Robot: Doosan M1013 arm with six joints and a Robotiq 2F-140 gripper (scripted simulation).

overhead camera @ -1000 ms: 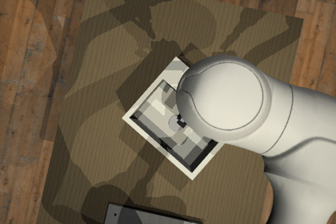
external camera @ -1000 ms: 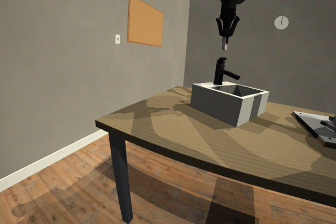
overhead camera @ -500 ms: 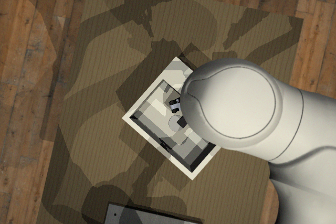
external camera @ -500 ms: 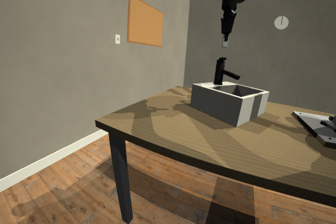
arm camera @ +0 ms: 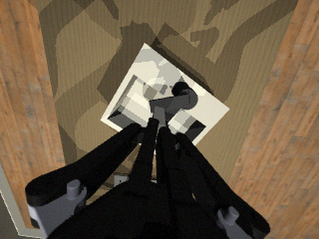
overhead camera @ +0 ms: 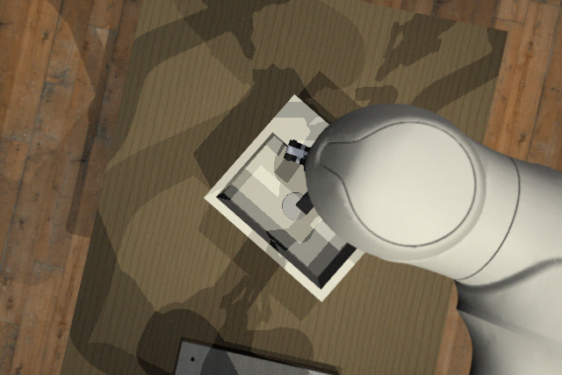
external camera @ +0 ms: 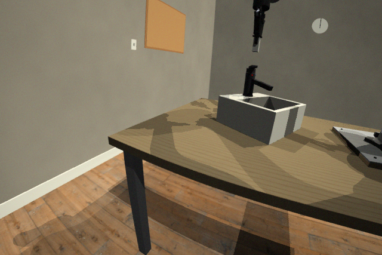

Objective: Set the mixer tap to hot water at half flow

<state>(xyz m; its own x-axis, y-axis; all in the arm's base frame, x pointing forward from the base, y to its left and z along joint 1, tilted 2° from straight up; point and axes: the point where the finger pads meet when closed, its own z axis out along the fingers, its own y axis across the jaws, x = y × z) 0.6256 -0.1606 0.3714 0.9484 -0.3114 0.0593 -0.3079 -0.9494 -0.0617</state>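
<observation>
The lever is 20 mm to the right of my hand and 100 mm below it. From my hand the other things lie so: black mixer tap 10 mm behind, 40 mm to the right, 150 mm below; then white sink 90 mm behind, 20 mm to the left, 340 mm below.
</observation>
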